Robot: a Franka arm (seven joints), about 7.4 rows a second.
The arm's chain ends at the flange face. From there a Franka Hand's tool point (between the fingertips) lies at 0.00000 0.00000 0.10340 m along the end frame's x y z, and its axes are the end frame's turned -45 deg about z.
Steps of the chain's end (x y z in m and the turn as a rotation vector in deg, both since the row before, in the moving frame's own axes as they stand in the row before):
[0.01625 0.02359 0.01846 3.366 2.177 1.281]
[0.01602 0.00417 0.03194 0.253 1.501 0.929]
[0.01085 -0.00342 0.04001 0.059 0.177 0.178]
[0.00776 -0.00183 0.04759 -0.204 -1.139 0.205]
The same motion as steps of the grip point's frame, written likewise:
[0.00189 0.02673 0.01821 0.841 3.919 1.281]
[0.01060 0.01589 0.03190 -0.882 1.240 0.929]
[0.01039 0.00540 0.04001 -0.083 0.167 0.178]
[0.00507 0.00300 0.04757 0.661 -0.950 0.205]

